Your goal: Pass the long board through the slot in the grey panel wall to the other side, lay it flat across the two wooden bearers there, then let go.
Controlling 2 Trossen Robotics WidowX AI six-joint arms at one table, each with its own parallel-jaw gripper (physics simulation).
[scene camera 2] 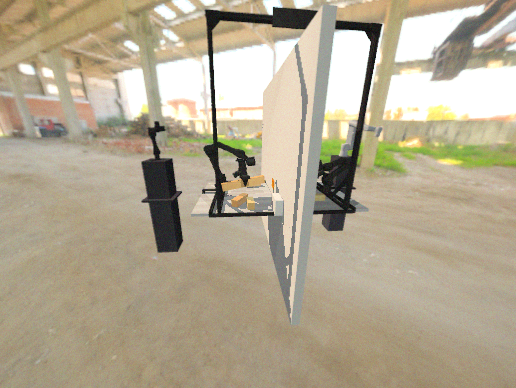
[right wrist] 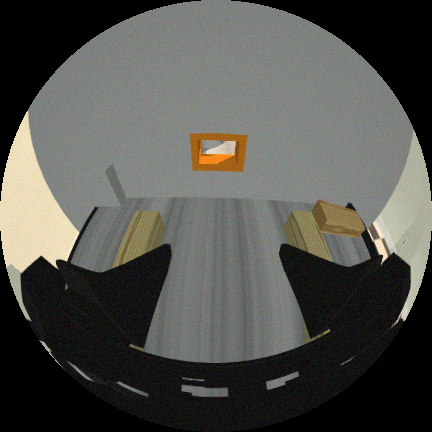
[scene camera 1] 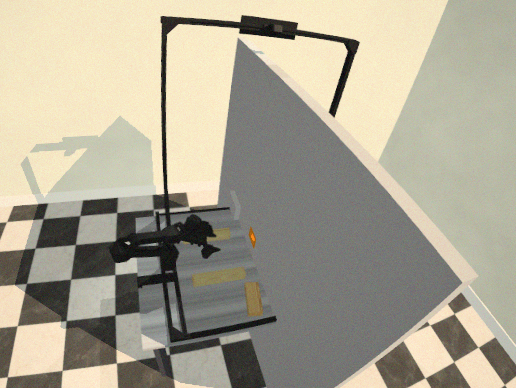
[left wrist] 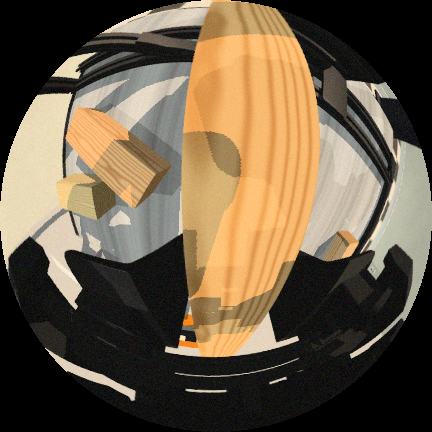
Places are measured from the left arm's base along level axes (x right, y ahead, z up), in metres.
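Where they show: left gripper, fingertip midpoint: [scene camera 2: 244,185]; right gripper, fingertip midpoint: [right wrist: 227,250] [scene camera 1: 218,243]; right arm's base at its link origin: [scene camera 2: 326,191] [scene camera 1: 168,265] [left wrist: 190,335].
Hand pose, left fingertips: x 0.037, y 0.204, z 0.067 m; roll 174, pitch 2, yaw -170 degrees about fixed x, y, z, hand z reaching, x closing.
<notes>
Things, the pixels of their top centre, and the offset from my left fingertips. "spot": a spot on its surface instead.
- orange-framed slot at a spot on its surface: [right wrist: 195,155] spot: dx +0.045, dy +0.280, dz +0.010 m
- yellowish bearer at its top centre: [right wrist: 327,278] [scene camera 1: 219,274] dx -0.144, dy +0.481, dz -0.042 m
- tan block at its top centre: [right wrist: 344,214] [scene camera 1: 253,296] dx -0.291, dy +0.352, dz -0.048 m
- orange block at its top centre: [left wrist: 94,148] [scene camera 2: 240,196] dx +0.151, dy -0.041, dz -0.037 m
- yellow block at its top centre: [left wrist: 71,198] [scene camera 2: 250,199] dx +0.221, dy +0.032, dz -0.036 m
- small block at its top centre: [left wrist: 336,270] dx -0.286, dy +0.081, dz -0.042 m
The long board [scene camera 2: 231,185] [left wrist: 250,150] is orange-tan wood. My left gripper [scene camera 2: 244,181] [left wrist: 224,232] is shut on it near mid-length and holds it above the table. One end points toward the panel wall [scene camera 1: 325,225] [scene camera 2: 285,115] [right wrist: 215,75], apart from it. The orange-framed slot [scene camera 1: 253,244] [scene camera 2: 273,184] [right wrist: 195,155] shows no board inside. Beyond the wall, one yellowish bearer [scene camera 1: 219,277] [right wrist: 305,232] and the other bearer [scene camera 1: 222,234] [right wrist: 140,235] lie parallel. My right gripper [scene camera 1: 216,242] [right wrist: 227,250] is open and empty above and between them, facing the slot.
A tan block [scene camera 1: 253,299] [right wrist: 340,219] lies beside one bearer. On the board's side lie an orange block [scene camera 2: 239,200] [left wrist: 117,155], a yellow block [scene camera 2: 251,203] [left wrist: 85,192] and a small block [left wrist: 342,245]. A pale upright piece [scene camera 1: 235,205] [scene camera 2: 277,204] [right wrist: 115,185] stands at the wall.
</notes>
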